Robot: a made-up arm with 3 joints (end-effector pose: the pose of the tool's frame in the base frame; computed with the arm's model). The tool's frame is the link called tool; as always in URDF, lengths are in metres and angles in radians. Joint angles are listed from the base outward.
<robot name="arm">
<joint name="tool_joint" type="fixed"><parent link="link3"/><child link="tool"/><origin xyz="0.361 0.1 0.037" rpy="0 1.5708 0"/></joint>
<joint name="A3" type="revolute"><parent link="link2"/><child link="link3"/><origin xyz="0.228 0.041 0.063" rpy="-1.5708 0 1.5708"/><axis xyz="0 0 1"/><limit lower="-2.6" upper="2.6" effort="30" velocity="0.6"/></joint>
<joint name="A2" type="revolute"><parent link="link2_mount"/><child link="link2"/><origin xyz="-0.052 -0.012 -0.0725" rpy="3.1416 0 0"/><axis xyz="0 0 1"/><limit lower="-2.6" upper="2.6" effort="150" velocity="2.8"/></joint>
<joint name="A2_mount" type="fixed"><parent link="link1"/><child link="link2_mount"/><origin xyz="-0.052 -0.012 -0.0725"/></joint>
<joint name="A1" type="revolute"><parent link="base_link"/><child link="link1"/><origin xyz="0 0 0.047" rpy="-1.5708 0 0"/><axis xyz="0 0 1"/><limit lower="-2.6" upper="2.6" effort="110" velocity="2.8"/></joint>
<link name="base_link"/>
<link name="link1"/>
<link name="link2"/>
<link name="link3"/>
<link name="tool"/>
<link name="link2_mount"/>
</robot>
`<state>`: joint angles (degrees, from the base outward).
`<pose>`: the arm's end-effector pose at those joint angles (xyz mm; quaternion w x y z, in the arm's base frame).
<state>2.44 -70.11 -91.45</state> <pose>80.2 -571.4 -67.3 0.5628 0.5772 0.4130 -0.4236</pose>
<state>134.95 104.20 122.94</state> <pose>132.3 40.6 -199.6 0.4605 -0.8471 0.1266 0.2329</pose>
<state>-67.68 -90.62 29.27</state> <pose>233.9 55.7 168.2 0.9482 -0.2476 0.1924 0.0502</pose>
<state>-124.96 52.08 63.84</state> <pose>-156.5 160.1 -152.4 0.0219 -0.0137 -0.8485 -0.5286</pose>
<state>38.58 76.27 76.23</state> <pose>66.6 166.4 271.0 0.7446 -0.5842 -0.2541 -0.1994</pose>
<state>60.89 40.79 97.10</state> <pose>114.4 137.9 -12.7 0.6518 -0.7380 0.1155 0.1308</pose>
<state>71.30 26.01 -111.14</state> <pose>126.7 -580.8 20.3 0.5218 0.7612 0.2177 -0.3176</pose>
